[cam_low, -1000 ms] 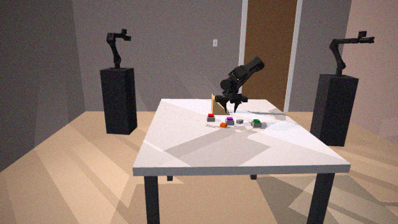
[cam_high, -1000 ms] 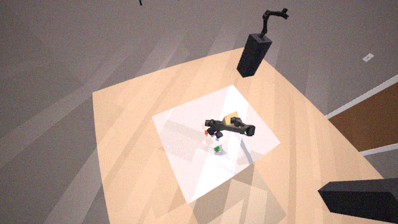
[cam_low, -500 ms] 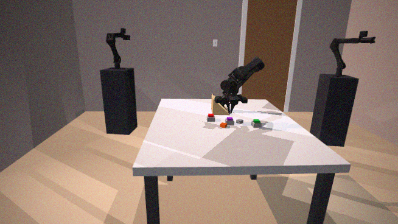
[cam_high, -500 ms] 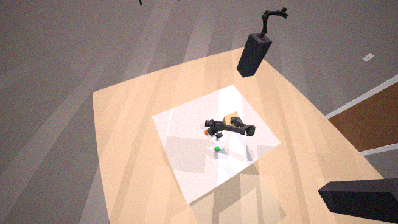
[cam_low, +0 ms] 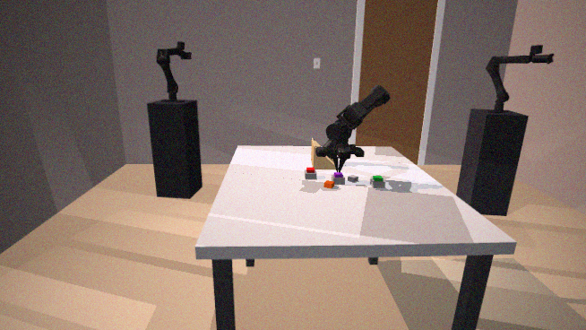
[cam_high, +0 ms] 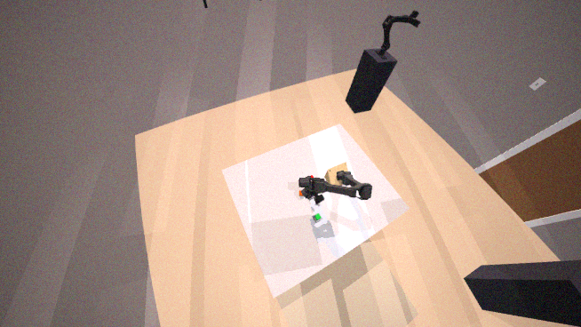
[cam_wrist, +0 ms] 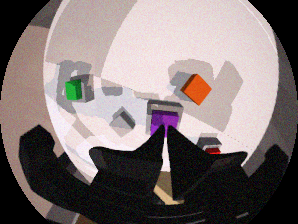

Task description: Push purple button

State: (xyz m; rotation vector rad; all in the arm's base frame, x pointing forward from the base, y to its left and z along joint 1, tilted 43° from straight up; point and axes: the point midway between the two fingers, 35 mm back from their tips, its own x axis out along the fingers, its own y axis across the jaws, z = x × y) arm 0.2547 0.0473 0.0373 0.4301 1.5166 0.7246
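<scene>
The purple button is 1 cm below my gripper tip. Also, from my gripper tip: small orange block 5 cm ahead, 4 cm to the right, 3 cm below; then red button 11 cm to the right, 5 cm behind, 1 cm below; then grey block 6 cm to the left, 3 cm below, 3 cm behind.
</scene>
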